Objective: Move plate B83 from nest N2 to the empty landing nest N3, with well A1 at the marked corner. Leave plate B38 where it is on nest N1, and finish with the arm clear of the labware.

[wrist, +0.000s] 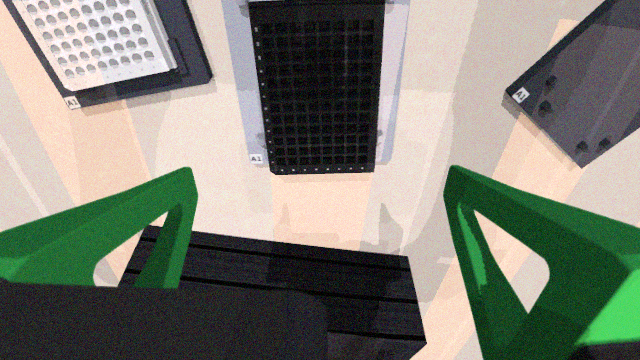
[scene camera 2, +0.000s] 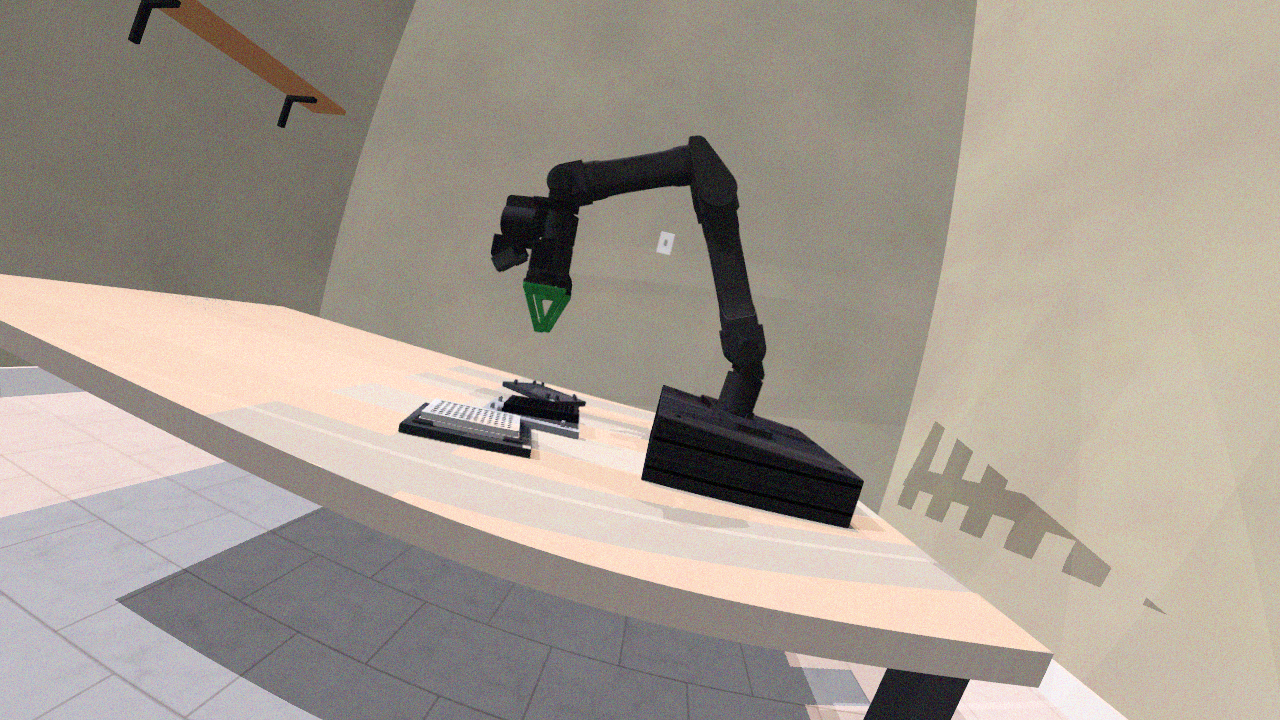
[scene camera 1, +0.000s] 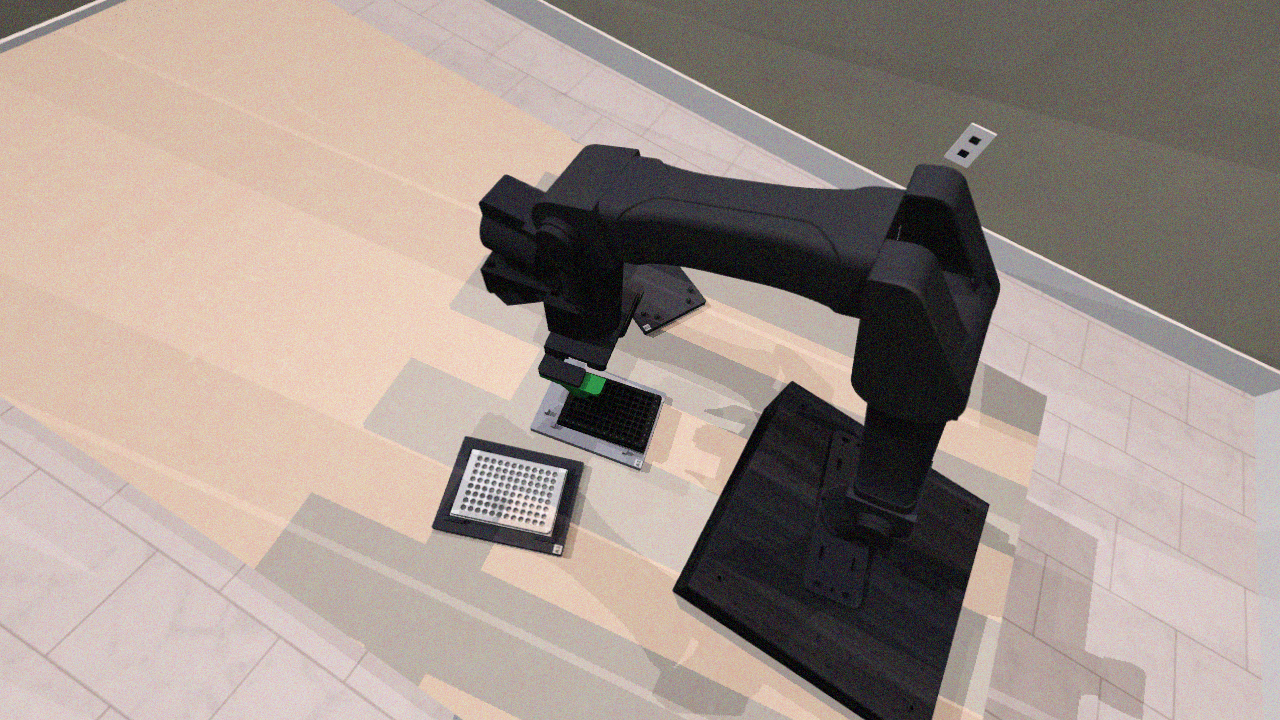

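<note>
The black plate (scene camera 1: 622, 416) (scene camera 2: 541, 408) (wrist: 320, 100) is on the grey nest (scene camera 1: 581, 439) (scene camera 2: 563, 431) (wrist: 250, 100). Its marked edges meet by the nest's A1 label, and its near end reaches past the nest's edge in the wrist view. I cannot tell if it is fully seated. The white plate (scene camera 1: 510, 490) (scene camera 2: 469, 415) (wrist: 95, 40) sits on a dark nest (scene camera 1: 501, 537) (scene camera 2: 465, 438) (wrist: 192, 65). Another dark nest (scene camera 1: 671, 300) (wrist: 600, 85) shows no plate. Plate and nest numbers are unreadable. My gripper (scene camera 1: 588, 385) (scene camera 2: 542, 329) (wrist: 320, 180) is open and empty, above the black plate's nest.
The arm's black base block (scene camera 1: 832, 555) (scene camera 2: 751, 447) (wrist: 300, 260) stands on the table on the near side of the nests in the wrist view. The plateless nest is turned at an angle to the grey one. A wall shelf (scene camera 2: 259, 53) is high at the upper left.
</note>
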